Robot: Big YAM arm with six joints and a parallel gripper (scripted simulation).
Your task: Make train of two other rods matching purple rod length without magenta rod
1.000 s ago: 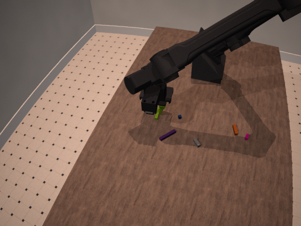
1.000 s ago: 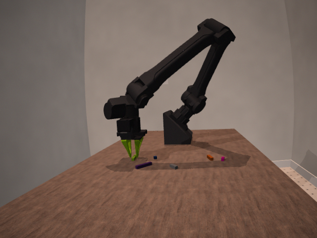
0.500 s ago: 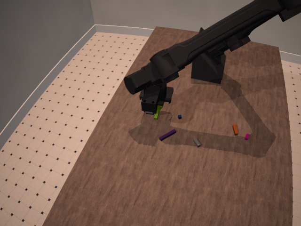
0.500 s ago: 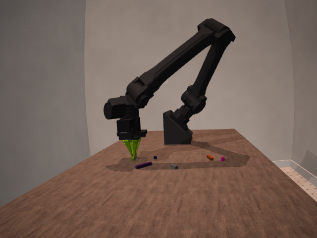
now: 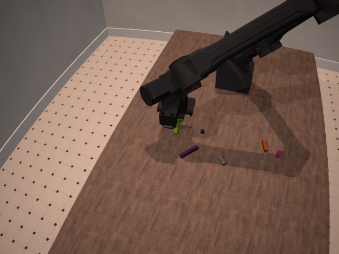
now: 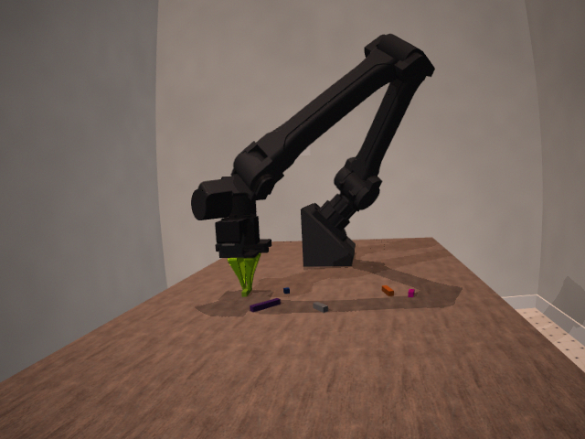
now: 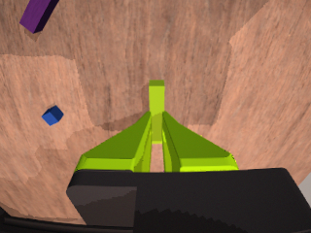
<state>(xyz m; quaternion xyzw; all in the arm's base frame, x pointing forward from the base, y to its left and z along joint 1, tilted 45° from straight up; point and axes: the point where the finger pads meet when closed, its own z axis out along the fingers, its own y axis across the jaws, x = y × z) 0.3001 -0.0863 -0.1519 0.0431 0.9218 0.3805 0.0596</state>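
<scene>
Now: hand 8 cm to the right of the blue rod, 1 cm short of it and 1 cm above it. The rest, counted from my hand: grey rod: 15 cm to the left, 11 cm ahead, 1 cm below; purple rod: 9 cm ahead, 5 cm to the left, 1 cm below; lime rod: 1 cm below.
</scene>
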